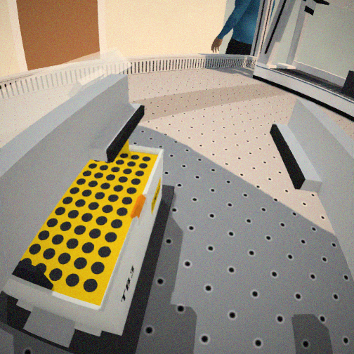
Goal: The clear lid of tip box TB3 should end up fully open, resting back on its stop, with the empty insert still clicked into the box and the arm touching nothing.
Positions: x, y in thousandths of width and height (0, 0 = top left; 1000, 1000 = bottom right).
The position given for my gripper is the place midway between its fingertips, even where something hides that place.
I see my gripper (595, 290) and a yellow insert (210, 713).
